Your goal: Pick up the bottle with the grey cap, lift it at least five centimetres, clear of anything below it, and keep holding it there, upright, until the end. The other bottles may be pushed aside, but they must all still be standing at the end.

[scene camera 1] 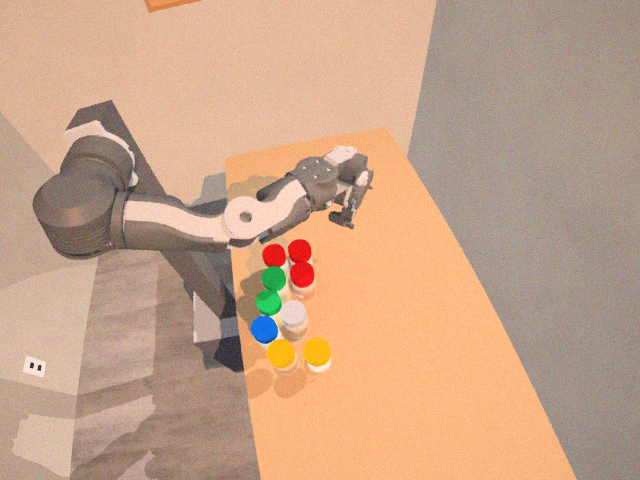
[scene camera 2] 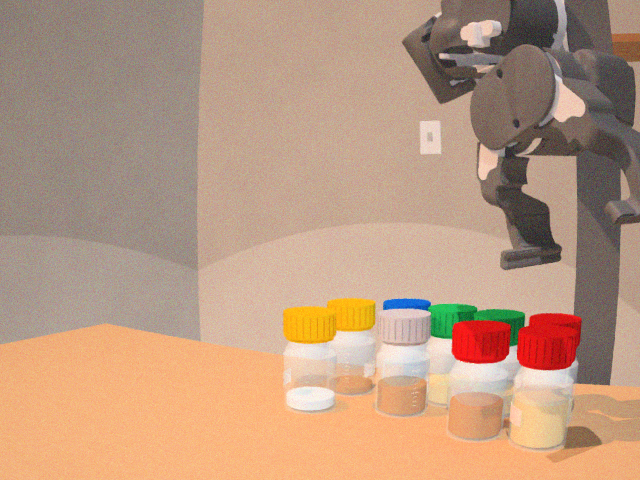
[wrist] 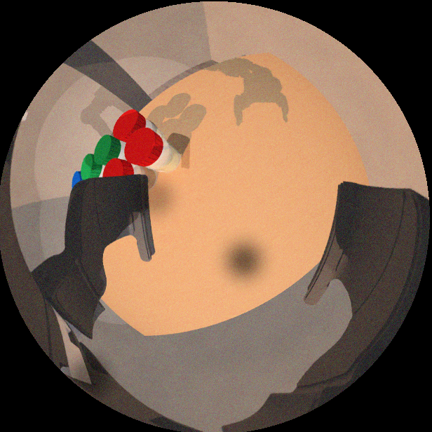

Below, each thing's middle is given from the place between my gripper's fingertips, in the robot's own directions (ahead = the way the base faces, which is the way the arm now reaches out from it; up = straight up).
Right now the grey-capped bottle (scene camera 2: 403, 362) is 19 cm to the right of my hand, 18 cm behind it and 14 cm below it.
